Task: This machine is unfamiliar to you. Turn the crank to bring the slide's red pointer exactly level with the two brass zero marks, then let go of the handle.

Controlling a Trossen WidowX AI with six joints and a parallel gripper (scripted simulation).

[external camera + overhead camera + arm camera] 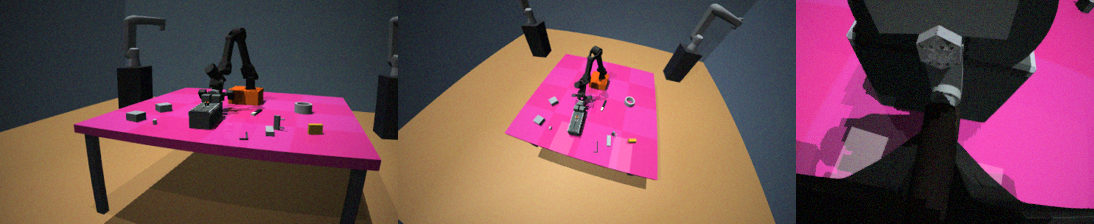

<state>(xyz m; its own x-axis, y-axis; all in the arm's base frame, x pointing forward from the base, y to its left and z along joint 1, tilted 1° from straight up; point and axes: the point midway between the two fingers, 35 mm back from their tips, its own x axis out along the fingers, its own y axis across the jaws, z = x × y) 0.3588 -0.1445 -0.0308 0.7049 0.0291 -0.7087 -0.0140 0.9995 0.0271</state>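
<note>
Right now the dark crank handle is 2 cm behind my gripper tip and 3 cm above it. From my gripper tip the other things lie so: small cube: 27 cm ahead, 21 cm to the right, 2 cm below; black-and-white stick: 5 cm behind, 21 cm to the left, 2 cm below; red pointer: 15 cm ahead, 5 cm above.
</note>
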